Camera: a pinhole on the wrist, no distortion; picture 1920 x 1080 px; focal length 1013.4 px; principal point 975.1 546.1 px. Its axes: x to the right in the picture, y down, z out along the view. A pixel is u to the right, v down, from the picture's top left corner.
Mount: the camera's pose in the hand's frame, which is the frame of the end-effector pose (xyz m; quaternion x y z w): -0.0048 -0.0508 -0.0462 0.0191 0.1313 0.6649 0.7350
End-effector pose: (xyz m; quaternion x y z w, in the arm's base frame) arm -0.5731 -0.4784 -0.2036 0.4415 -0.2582 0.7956 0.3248
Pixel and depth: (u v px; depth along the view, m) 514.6 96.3 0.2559
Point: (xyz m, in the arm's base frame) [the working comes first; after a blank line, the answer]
In the camera's frame: -0.1163 -0.1136 0.2559

-0.4237 -0.4798 0.0402
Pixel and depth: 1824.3 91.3 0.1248
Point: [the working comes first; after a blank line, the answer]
In the camera's frame: 0.1046 -0.0560 0.1248

-0.6305 -0.5272 -0.1156
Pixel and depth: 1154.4 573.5 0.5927
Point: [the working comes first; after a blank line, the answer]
In the camera's frame: 0.1049 0.0160 0.5927

-0.4516 -0.8935 0.1251
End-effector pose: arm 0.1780 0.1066 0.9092 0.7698 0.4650 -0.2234 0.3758
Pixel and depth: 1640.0 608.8 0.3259
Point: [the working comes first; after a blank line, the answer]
In the camera's frame: 0.2138 0.0202 0.3259

0.3944 -0.1039 0.7963
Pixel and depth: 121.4 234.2 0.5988
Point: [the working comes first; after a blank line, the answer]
In the camera's frame: -0.5044 -0.1843 0.5988

-0.1193 -0.0669 0.1905
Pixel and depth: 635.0 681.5 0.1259
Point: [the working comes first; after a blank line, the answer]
In the camera's frame: -0.0423 0.0168 0.1259

0.1163 0.0613 0.8275
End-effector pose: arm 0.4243 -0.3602 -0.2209 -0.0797 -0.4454 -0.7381 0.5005
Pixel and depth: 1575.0 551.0 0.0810
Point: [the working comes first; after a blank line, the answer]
In the camera's frame: 0.0479 0.0004 0.0810

0.4151 -0.3543 -0.1927
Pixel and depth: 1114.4 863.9 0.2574
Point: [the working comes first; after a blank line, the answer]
In the camera's frame: 0.0354 0.0807 0.2574

0.3914 -0.1905 -0.0911
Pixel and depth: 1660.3 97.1 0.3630
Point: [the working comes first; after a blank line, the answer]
In the camera's frame: 0.2454 -0.1608 0.3630

0.4090 -0.3810 0.1864
